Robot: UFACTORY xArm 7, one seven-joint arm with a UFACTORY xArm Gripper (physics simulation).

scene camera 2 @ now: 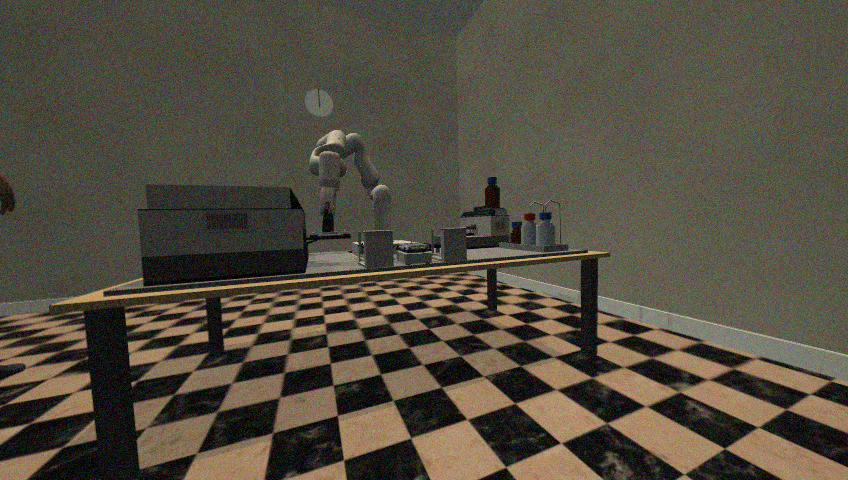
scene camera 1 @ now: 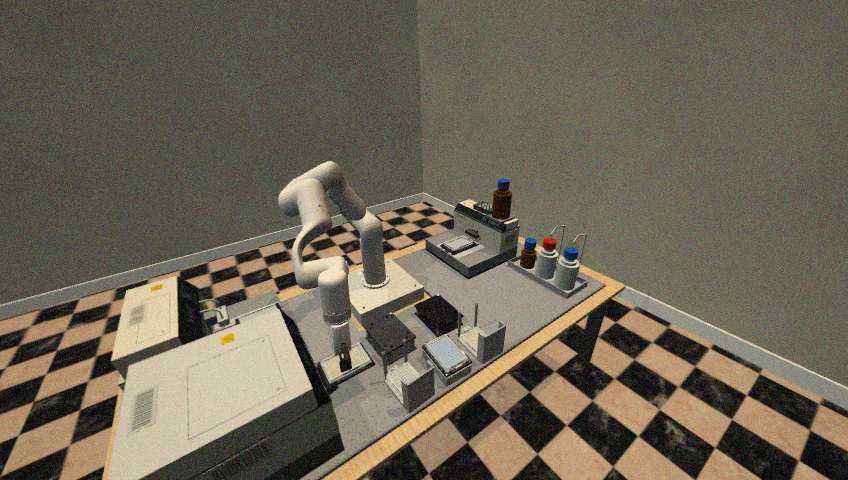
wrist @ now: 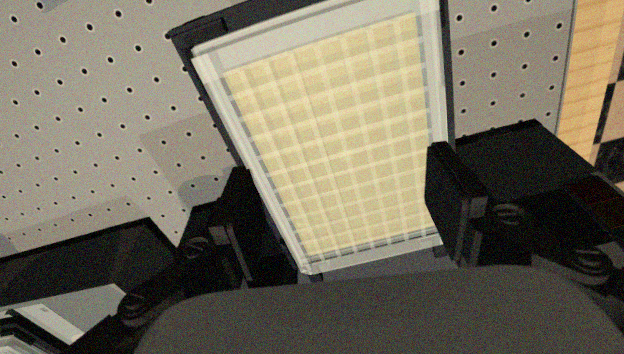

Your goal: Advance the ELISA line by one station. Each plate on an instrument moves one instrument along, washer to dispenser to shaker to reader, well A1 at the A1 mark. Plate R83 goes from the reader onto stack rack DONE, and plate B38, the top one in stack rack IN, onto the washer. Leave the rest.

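Frame: origin at the arm's base, x ahead, y left, z up, level; millimetres.
Seen in the pictures: gripper, fingertip midpoint: (scene camera 2: 328, 232) (scene camera 1: 343, 360) (wrist: 340, 182); arm's base, origin of the base link: (scene camera 1: 375, 280).
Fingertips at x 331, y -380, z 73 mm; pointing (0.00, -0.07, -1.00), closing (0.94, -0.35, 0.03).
Note:
Offsets run from my fingertips to a thing's top centre. "*": to the spot under its first point.
A yellow-filled plate @[dx +7, dy +4, dz +2 mm] (scene camera 1: 358, 354) (wrist: 340, 150) lies on the dark carrier @[dx +6, dy +4, dz -13 mm] (wrist: 448, 75) beside the large white instrument @[dx -54, dy -274, dz +146 mm] (scene camera 1: 238, 374) (scene camera 2: 223, 237). My gripper (scene camera 1: 345, 360) (scene camera 2: 327, 227) (wrist: 340, 182) is lowered over it, fingers against both long sides near one end; it looks shut on the plate. The right finger covers part of the plate's rim in the wrist view. Its label is not readable. Two stack racks @[* dx +208, dy +109, dz -52 mm] (scene camera 1: 419, 389) @[* dx +269, dy +390, dz -36 mm] (scene camera 1: 492, 340) stand near the table edge, both with pale plates; their labels are not legible. A bluish plate @[dx +171, dy +272, dz -56 mm] (scene camera 1: 447, 352) sits on a low unit between them.
A black-topped stand (scene camera 1: 389, 333) and a black block @[dx -6, dy +424, dz -73 mm] (scene camera 1: 439, 314) stand between the arm base (scene camera 1: 386, 297) and the racks. An instrument with a pale plate (scene camera 1: 460, 243) and a brown bottle @[* dx -61, dy +953, dz +192 mm] (scene camera 1: 501, 202) is at the back. Bottles in a tray @[* dx +349, dy +946, dz -112 mm] (scene camera 1: 577, 290) stand at right.

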